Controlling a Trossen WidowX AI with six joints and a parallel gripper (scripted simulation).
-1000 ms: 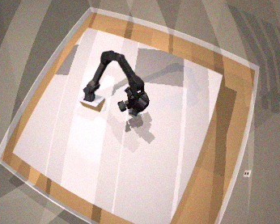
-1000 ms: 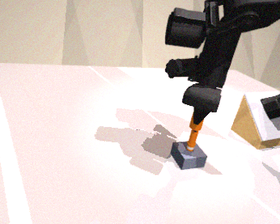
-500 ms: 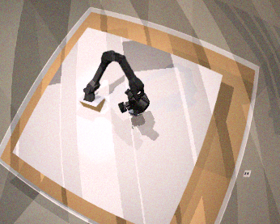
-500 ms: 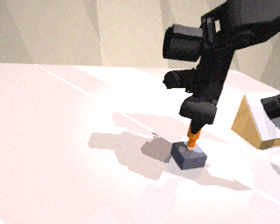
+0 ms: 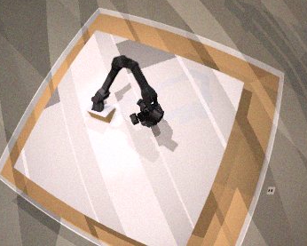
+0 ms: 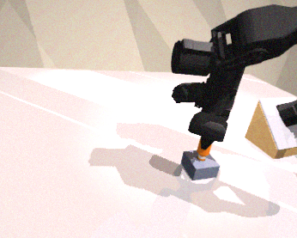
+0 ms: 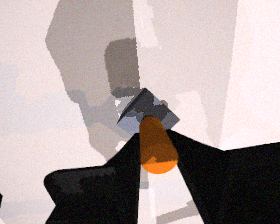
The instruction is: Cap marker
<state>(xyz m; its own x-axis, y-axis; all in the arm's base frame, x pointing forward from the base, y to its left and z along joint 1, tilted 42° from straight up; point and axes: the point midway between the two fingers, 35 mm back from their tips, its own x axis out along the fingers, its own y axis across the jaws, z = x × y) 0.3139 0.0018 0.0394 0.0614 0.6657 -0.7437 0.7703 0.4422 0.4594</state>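
The orange cap is 10 mm above my gripper tip.
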